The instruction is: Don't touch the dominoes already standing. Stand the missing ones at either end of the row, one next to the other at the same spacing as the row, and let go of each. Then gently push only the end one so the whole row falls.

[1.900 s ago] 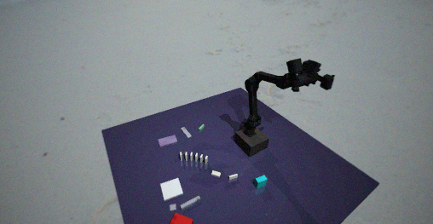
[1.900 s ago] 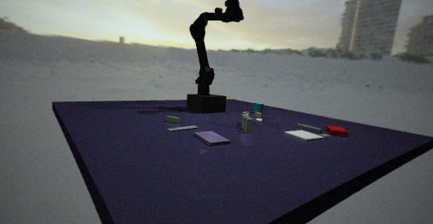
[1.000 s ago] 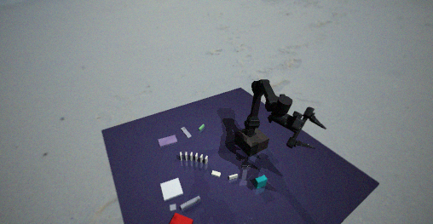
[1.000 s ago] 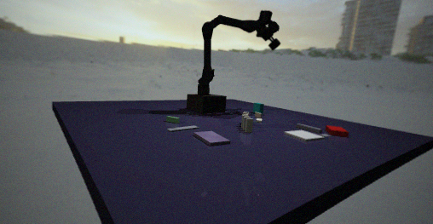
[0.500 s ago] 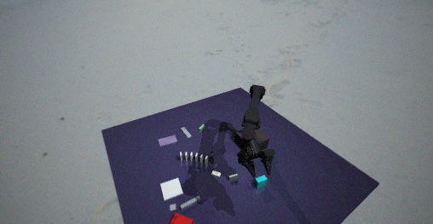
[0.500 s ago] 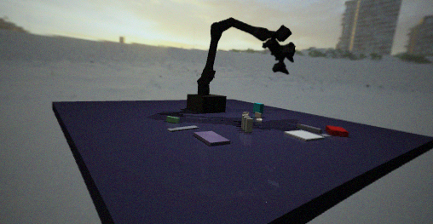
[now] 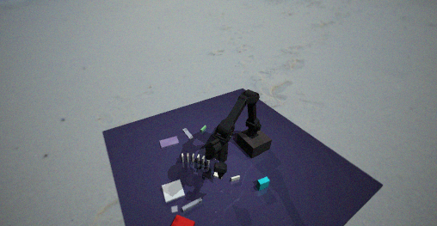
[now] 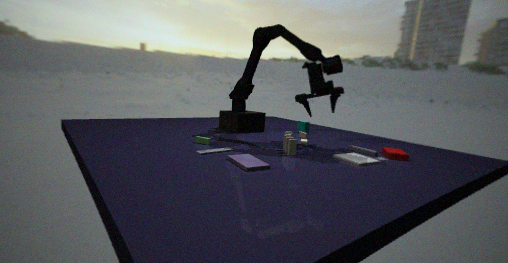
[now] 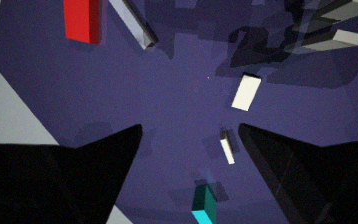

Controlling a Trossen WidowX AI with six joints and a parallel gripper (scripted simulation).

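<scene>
The grey bar lies 180 mm ahead of my gripper tip and 110 mm below it. From my gripper tip the other things lie so: cube (180 mm behind, 150 mm to the left, 90 mm below); then grey square (260 mm ahead, 40 mm to the right, 120 mm below); then white plate (210 mm ahead, 140 mm to the right, 110 mm below).
</scene>
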